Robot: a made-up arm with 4 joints.
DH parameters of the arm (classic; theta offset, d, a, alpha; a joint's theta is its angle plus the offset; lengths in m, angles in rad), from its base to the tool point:
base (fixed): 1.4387 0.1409 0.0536 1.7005
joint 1: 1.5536 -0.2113 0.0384 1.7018
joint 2: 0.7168 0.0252 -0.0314 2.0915
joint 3: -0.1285 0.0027 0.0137 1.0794
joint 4: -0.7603 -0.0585 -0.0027 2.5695
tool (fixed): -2.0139 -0.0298 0 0
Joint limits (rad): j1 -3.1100..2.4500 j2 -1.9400..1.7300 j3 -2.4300..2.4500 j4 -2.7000..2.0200
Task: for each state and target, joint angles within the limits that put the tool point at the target. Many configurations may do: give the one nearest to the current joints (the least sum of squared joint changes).
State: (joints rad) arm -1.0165 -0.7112 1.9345 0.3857
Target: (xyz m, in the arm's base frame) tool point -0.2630 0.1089 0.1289
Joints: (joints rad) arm -1.4603 0.1562 1.3084 -0.0410
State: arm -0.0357 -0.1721 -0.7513 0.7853
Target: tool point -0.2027 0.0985 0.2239
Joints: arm 0.3952 -0.4383 -0.7910 0.8399
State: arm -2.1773 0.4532 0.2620 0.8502
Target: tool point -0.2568 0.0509 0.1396
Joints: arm -2.6237 -0.0604 0.6737 1.0730
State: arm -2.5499 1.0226 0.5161 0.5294
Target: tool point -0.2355 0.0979 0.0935
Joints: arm -2.2141 0.8374 0.2026 0.5117
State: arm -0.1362 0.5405 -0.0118 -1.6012
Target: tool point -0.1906 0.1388 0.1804
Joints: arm -0.3563 0.2556 -0.1537 -1.4498
